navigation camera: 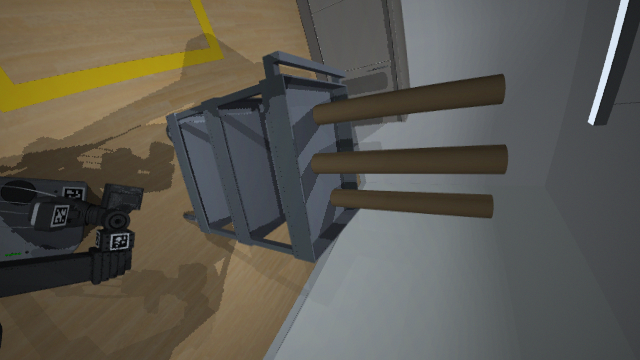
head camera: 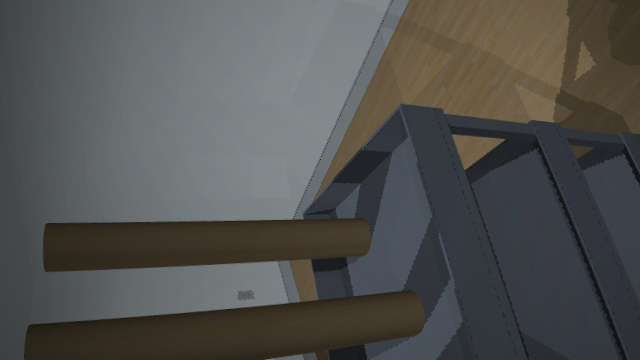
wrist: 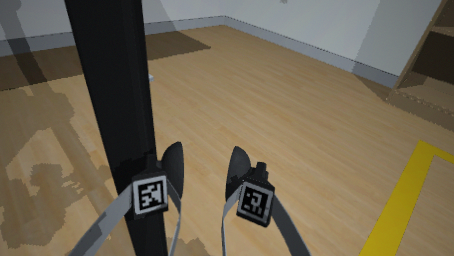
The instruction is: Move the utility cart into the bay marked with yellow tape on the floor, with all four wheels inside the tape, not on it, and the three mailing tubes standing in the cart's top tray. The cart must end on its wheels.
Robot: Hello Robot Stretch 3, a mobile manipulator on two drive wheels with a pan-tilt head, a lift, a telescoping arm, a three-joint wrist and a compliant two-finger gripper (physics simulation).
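Observation:
The grey utility cart (head camera: 445, 190) (navigation camera: 287, 165) stands upright on the floor, outside the bay, close to the wall. Two of its wheels show in the navigation view. Three brown mailing tubes (navigation camera: 410, 99) (navigation camera: 410, 160) (navigation camera: 415, 202) stand apart in its top tray; two tubes (head camera: 200, 245) (head camera: 225, 325) show in the head view. Yellow tape (navigation camera: 115, 77) (wrist: 400, 200) marks the bay, at the top left of the navigation view and the right of the wrist view. My gripper (wrist: 206, 162) is open, with nothing between its fingers, and apart from the cart.
A pale wall (head camera: 150, 125) (navigation camera: 425, 300) runs beside the cart. A grey cabinet (navigation camera: 350, 35) stands near the cart's handle (navigation camera: 310, 67). In the wrist view, a brown shelf unit (wrist: 395, 97) stands at the right, and the robot's dark mast (wrist: 112, 90) rises at the left.

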